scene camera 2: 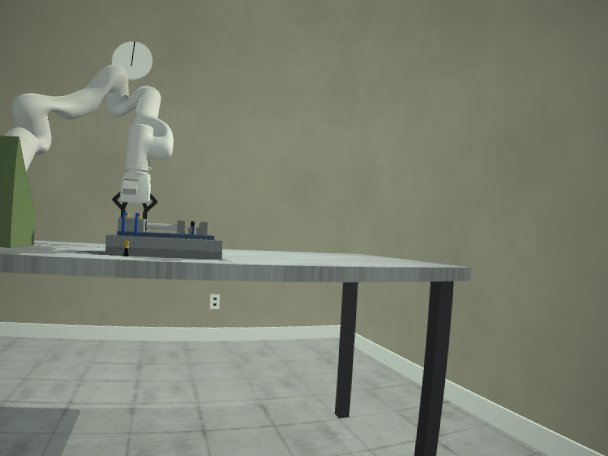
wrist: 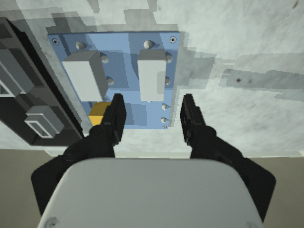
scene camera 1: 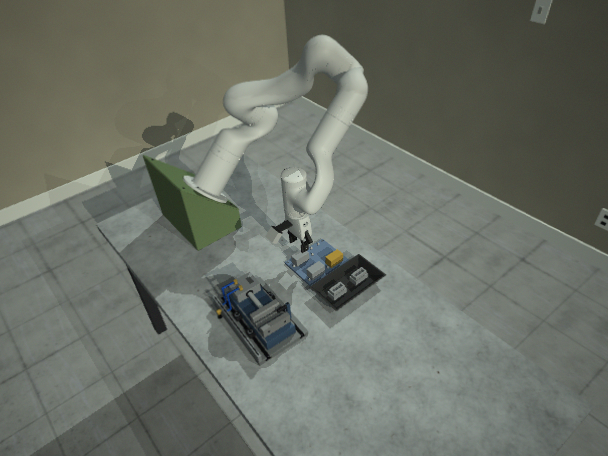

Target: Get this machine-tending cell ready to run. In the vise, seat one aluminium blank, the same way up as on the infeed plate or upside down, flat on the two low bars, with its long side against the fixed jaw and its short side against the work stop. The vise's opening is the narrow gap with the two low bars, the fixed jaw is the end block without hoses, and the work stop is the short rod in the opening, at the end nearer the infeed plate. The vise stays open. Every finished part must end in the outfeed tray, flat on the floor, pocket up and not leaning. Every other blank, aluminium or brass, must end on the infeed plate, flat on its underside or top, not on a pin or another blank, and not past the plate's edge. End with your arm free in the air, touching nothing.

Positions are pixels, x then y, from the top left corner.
Scene:
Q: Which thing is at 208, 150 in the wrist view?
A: My gripper.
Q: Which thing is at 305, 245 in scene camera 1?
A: My gripper.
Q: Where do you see a grey finished part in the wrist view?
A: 39, 117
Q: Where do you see an aluminium blank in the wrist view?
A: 151, 62

